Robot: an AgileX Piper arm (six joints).
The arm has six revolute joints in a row. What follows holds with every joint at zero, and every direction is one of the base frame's. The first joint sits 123.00 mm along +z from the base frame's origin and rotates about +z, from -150.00 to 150.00 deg. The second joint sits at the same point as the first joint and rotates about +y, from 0.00 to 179.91 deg. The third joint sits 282.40 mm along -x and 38.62 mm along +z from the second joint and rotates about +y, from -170.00 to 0.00 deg. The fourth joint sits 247.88 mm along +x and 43.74 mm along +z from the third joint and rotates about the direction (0.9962, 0, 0.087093), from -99.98 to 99.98 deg. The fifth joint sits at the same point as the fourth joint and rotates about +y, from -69.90 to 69.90 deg. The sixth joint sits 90.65 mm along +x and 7.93 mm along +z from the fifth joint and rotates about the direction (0.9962, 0, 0.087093), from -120.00 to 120.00 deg. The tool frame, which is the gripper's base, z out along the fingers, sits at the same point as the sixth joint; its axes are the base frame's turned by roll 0.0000, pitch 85.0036 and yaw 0.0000 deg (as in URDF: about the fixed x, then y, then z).
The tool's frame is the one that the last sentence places.
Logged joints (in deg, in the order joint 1, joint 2, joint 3, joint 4, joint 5, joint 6), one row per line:
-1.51 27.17 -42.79 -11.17 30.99 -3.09
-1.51 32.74 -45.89 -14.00 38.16 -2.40
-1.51 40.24 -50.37 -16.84 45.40 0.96
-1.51 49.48 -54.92 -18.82 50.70 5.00
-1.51 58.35 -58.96 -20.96 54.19 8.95
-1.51 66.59 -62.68 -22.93 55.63 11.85
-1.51 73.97 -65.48 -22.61 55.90 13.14
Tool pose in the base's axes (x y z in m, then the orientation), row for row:
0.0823 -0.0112 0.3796 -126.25 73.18 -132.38
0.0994 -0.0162 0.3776 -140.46 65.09 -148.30
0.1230 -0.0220 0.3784 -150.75 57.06 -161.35
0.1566 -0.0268 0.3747 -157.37 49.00 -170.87
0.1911 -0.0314 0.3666 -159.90 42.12 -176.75
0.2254 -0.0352 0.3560 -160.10 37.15 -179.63
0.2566 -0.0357 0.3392 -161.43 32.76 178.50
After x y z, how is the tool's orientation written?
As angles about the fixed x, y, z axes (roll, pitch, yaw), in degrees.
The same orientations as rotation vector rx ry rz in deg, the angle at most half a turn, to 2 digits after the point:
-5.58 100.13 -15.39
-5.61 109.55 -18.33
-2.61 119.36 -20.03
1.45 128.69 -20.92
5.41 136.04 -22.58
7.86 141.02 -24.58
8.91 145.63 -24.38

